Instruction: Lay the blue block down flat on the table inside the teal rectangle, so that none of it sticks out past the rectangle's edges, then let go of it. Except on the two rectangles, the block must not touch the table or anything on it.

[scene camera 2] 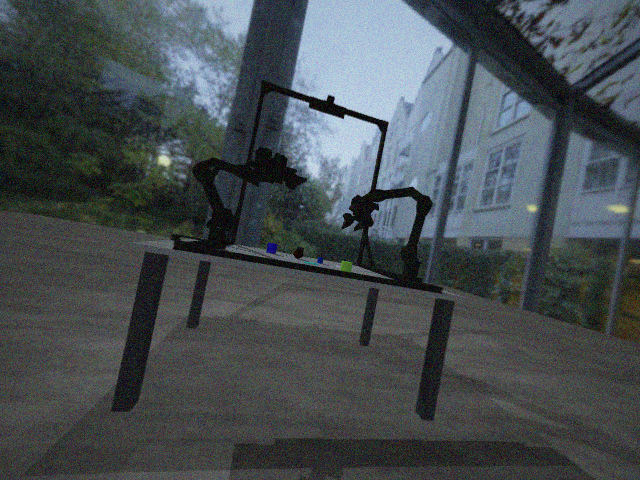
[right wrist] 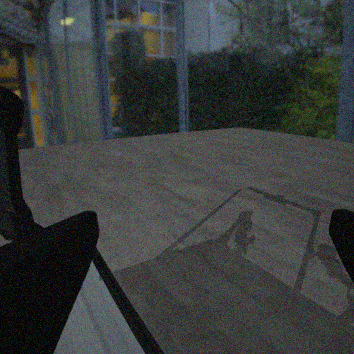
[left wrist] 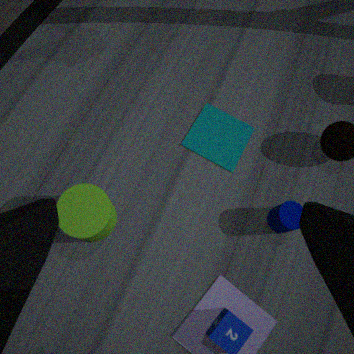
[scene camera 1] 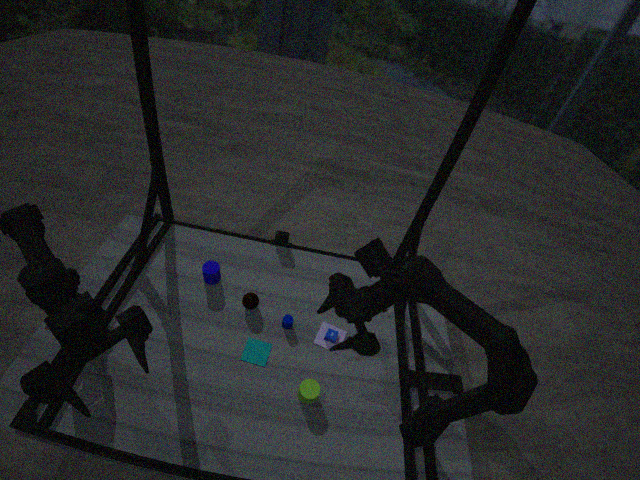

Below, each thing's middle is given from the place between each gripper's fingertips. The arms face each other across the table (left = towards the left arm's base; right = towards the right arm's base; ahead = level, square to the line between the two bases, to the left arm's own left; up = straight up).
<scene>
My right hand is 340 mm above the teal rectangle [left wrist: 216, 135], 270 mm past it and 120 mm to the right of it. Round my right hand: green cylinder [left wrist: 84, 210]: 320 mm below, 280 mm to the left, 200 mm behind; lilac rectangle [left wrist: 221, 293]: 380 mm behind, 340 mm below, 310 mm to the left.
Right now the lilac rectangle is 100 mm behind my left hand, 40 mm to the left of it and 200 mm below it. From my left hand the other things lie so: green cylinder 80 mm ahead, 10 mm to the left, 180 mm below; teal rectangle 10 mm ahead, 150 mm to the right, 200 mm below.
</scene>
